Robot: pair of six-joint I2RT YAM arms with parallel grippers.
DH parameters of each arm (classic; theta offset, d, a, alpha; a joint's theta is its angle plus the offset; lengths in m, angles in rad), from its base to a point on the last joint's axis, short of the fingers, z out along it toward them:
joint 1: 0 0.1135 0.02 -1.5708
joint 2: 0 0 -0.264 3.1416
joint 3: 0.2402 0 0.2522 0
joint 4: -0.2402 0 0.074 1.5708
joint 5: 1.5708 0 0 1.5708
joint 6: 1.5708 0.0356 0 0
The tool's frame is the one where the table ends.
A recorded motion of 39 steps. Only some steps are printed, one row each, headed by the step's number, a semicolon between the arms.
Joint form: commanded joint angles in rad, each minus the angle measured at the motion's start. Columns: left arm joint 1, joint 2, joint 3, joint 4, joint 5, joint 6; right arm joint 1, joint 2, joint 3, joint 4, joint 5, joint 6.
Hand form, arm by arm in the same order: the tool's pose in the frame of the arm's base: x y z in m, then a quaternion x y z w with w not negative. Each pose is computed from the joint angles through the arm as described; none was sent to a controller.
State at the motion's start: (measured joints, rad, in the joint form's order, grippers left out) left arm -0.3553 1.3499 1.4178 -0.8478 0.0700 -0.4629; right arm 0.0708 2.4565 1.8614 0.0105 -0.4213 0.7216
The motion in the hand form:
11: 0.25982 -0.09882 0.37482 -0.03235 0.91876 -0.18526 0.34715; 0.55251 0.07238 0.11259 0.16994 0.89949 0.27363 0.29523
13: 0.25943 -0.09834 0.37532 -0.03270 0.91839 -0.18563 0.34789; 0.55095 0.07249 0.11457 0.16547 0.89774 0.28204 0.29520
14: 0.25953 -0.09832 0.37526 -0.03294 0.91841 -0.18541 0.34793; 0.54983 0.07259 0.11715 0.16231 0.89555 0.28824 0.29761
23: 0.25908 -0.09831 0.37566 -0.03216 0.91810 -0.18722 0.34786; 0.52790 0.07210 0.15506 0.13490 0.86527 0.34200 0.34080
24: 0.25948 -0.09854 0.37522 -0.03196 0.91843 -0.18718 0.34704; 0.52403 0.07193 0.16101 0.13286 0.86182 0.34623 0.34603
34: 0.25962 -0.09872 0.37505 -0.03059 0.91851 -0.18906 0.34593; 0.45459 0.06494 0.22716 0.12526 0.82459 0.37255 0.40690
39: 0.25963 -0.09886 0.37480 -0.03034 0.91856 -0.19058 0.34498; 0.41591 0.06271 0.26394 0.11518 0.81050 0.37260 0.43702
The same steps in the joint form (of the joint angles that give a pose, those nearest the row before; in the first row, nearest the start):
11: 0.0012 -0.0092 0.0058 0.0004 0.0029 0.0073; 0.0389 0.0964 0.1675 -0.2813 0.0943 -0.1038
13: 0.0024 -0.0112 0.0058 0.0002 0.0036 0.0073; 0.0383 0.0853 0.1516 -0.2689 0.0761 -0.1041
14: 0.0025 -0.0109 0.0058 0.0003 0.0031 0.0072; 0.0381 0.0746 0.1380 -0.2554 0.0647 -0.1033
23: 0.0025 -0.0125 0.0058 0.0002 0.0068 0.0071; 0.0366 -0.0933 -0.0661 -0.0728 -0.0165 -0.0797
24: 0.0023 -0.0108 0.0058 0.0003 0.0073 0.0072; 0.0368 -0.1186 -0.0922 -0.0559 -0.0210 -0.0760
34: 0.0025 -0.0100 0.0058 0.0005 0.0126 0.0082; 0.0380 -0.4770 -0.4559 0.1162 -0.0192 -0.0313
39: 0.0025 -0.0099 0.0049 0.0009 0.0160 0.0073; 0.0442 -0.6623 -0.5774 0.1176 0.0001 -0.0373

